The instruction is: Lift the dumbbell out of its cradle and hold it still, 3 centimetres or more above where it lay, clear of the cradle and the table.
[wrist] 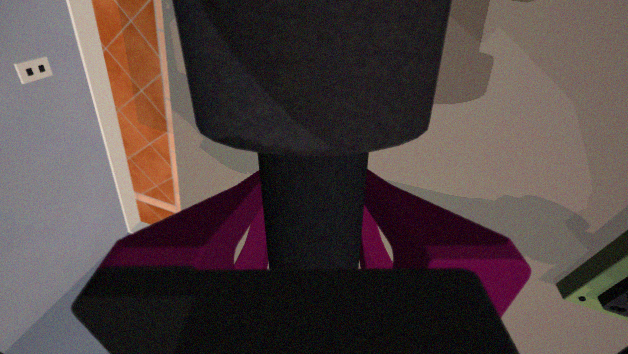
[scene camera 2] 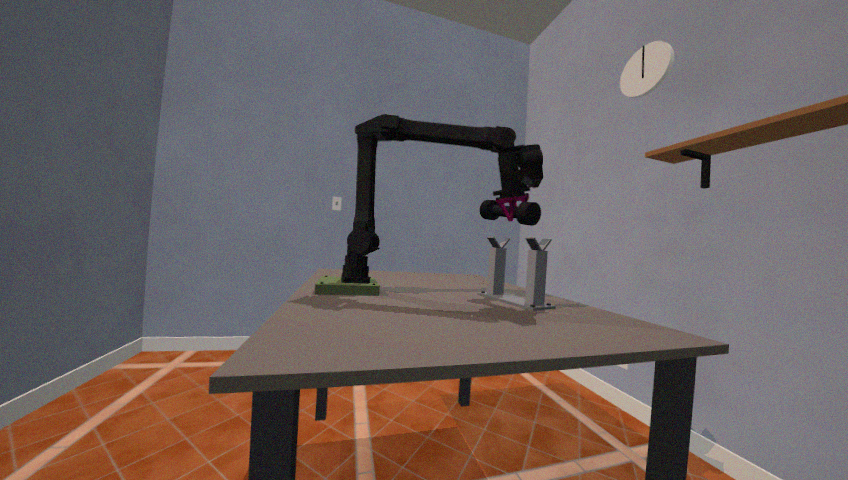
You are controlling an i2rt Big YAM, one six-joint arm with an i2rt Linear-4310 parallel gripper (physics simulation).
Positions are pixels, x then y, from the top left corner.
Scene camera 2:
black dumbbell: 527,213
grey cradle: 534,299
